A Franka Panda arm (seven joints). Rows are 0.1 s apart.
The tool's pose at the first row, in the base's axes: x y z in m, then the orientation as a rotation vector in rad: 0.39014 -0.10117 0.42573 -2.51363 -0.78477 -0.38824
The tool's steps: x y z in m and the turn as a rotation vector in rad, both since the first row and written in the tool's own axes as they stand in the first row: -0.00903 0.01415 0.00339 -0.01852 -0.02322 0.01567; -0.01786 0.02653 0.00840 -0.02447 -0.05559 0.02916; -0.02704 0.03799 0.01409 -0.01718 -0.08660 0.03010; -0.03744 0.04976 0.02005 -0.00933 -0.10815 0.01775; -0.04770 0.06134 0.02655 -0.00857 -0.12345 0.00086; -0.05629 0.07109 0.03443 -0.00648 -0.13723 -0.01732; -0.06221 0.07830 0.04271 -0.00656 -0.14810 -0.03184; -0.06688 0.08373 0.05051 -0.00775 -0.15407 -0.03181; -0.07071 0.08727 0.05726 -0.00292 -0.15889 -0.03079; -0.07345 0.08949 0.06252 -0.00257 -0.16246 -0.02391; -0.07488 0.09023 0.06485 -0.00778 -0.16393 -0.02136
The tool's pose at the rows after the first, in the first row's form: 0.39176 -0.11378 0.41426 -2.54424 -0.77327 -0.36321; 0.39269 -0.12419 0.40213 -2.56553 -0.76795 -0.32117; 0.39288 -0.13374 0.38961 -2.56982 -0.77844 -0.27864; 0.39232 -0.14393 0.37627 -2.56611 -0.80258 -0.25217; 0.39183 -0.15364 0.36259 -2.56540 -0.83024 -0.23826; 0.39174 -0.16055 0.34906 -2.56225 -0.85899 -0.22604; 0.39233 -0.16420 0.33714 -2.56115 -0.88192 -0.21718; 0.39280 -0.16623 0.32676 -2.56412 -0.88411 -0.21013; 0.39269 -0.16705 0.31827 -2.56131 -0.88447 -0.20150; 0.39247 -0.16719 0.31194 -2.56423 -0.87682 -0.19450; 0.39206 -0.16718 0.30914 -2.57045 -0.87413 -0.19409
